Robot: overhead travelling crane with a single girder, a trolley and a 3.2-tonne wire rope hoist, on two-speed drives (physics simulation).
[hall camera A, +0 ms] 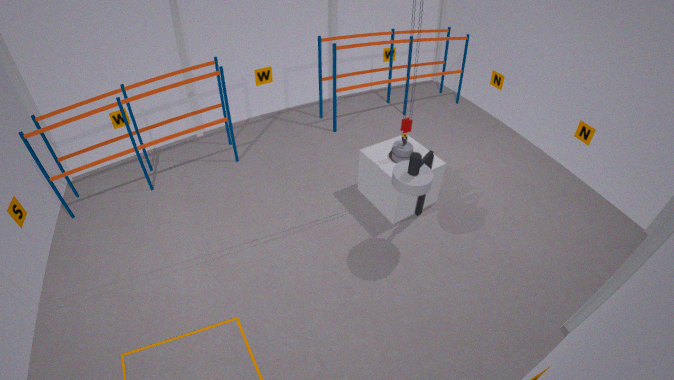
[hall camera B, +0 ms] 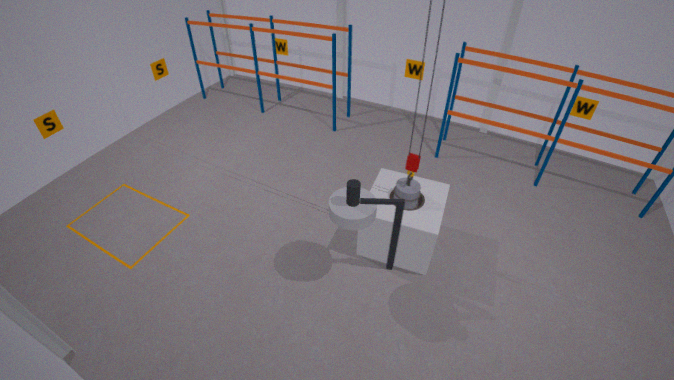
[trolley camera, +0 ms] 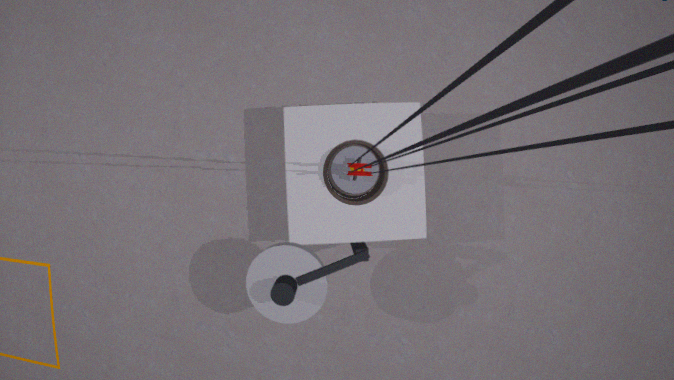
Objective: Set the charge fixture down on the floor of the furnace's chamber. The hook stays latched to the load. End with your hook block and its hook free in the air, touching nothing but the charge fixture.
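The charge fixture [hall camera A: 402, 149] [hall camera B: 408, 191] [trolley camera: 345, 185], a grey round stepped body, hangs upright with its lower part inside the round opening of the white box furnace [hall camera A: 375, 175] [hall camera B: 420, 250] [trolley camera: 310, 215]. Its top stands above the furnace top. In the trolley camera the dark rim [trolley camera: 327, 172] shows all around it, with a narrow gap. The chamber floor and the fixture's underside are hidden. My hook [hall camera A: 404, 138] [hall camera B: 410, 176] is latched to the fixture's top, below the red hook block [hall camera A: 406, 125] [hall camera B: 412, 162] [trolley camera: 360, 169], which is in the air above the furnace.
The round furnace lid [hall camera A: 412, 184] [hall camera B: 352, 216] [trolley camera: 305, 302] is swung aside on a dark arm [hall camera B: 381, 201] [trolley camera: 330, 268] and post [hall camera B: 395, 240], close beside the furnace. Blue and orange racks [hall camera A: 334, 90] [hall camera B: 334, 85] stand along the W wall. A yellow outline [hall camera A: 180, 336] [hall camera B: 95, 205] [trolley camera: 54, 315] marks the floor.
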